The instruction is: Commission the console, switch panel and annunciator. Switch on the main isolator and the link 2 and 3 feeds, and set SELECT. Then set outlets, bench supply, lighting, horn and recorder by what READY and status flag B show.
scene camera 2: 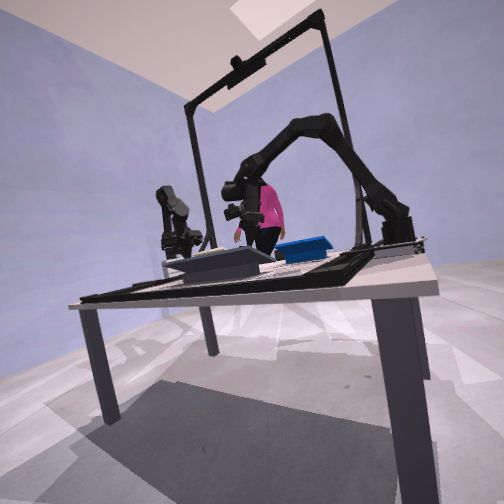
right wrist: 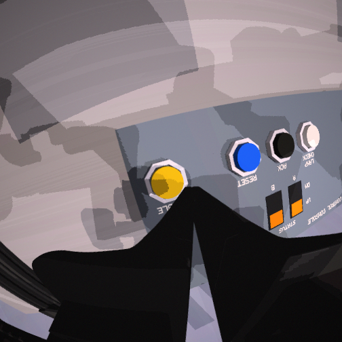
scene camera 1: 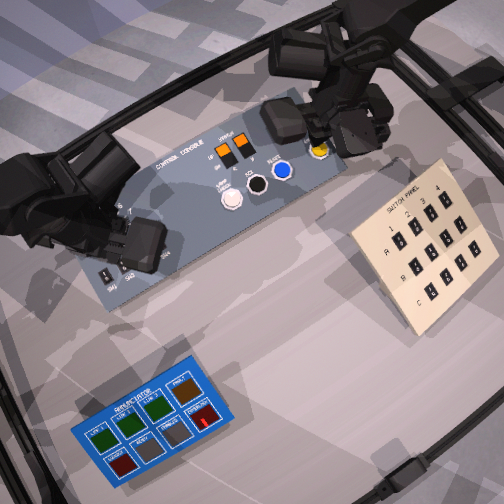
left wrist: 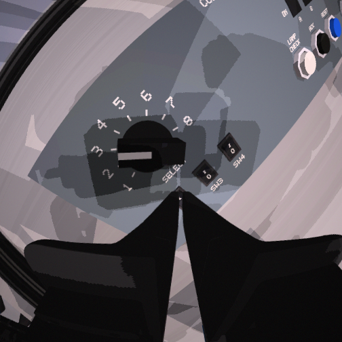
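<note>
The grey console [scene camera 1: 200, 210] [scene camera 2: 220, 267] [left wrist: 260, 100] [right wrist: 200, 135] carries a black SELECT knob [left wrist: 147, 145], its white line pointing near 3. SW3 [left wrist: 205, 173] and SW4 [left wrist: 229, 146] show beside it. My left gripper [left wrist: 179, 197] is shut, its tips over SW2, which they mostly hide. My right gripper [right wrist: 191, 193] is shut and empty, its tips beside the yellow ENABLE button [scene camera 1: 320, 150] [right wrist: 167, 182]. Status flags A [scene camera 1: 223, 150] [right wrist: 296, 205] and B [scene camera 1: 240, 140] [right wrist: 276, 218] are orange at the UP end. The annunciator [scene camera 1: 212, 392] shows dark lamps and a red mark on INTERLOCK.
The cream switch panel [scene camera 1: 370, 235] [scene camera 2: 210, 250] stands at the right in scene camera 1, with three rows of small switches. The blue RESET [scene camera 1: 282, 170], black ACK [scene camera 1: 257, 184] and white LAMP CHECK [scene camera 1: 231, 199] buttons line the console between my arms.
</note>
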